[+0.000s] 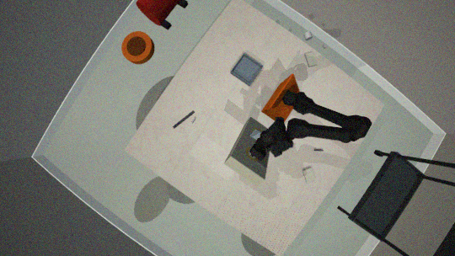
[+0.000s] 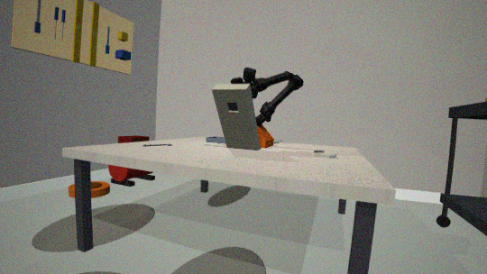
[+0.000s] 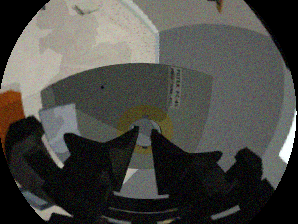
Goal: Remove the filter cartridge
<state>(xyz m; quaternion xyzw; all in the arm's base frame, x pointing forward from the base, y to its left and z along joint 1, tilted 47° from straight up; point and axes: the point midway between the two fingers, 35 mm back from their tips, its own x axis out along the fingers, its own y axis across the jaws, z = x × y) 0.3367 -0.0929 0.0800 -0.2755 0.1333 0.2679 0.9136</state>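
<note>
The round filter cartridge lies 1 cm ahead of my gripper tip and 1 cm below it. From my gripper tip the other things lie so: grey service panel: 4 cm behind, 8 cm below; then blue-grey tray: 42 cm behind, 28 cm to the right, 24 cm below.
</note>
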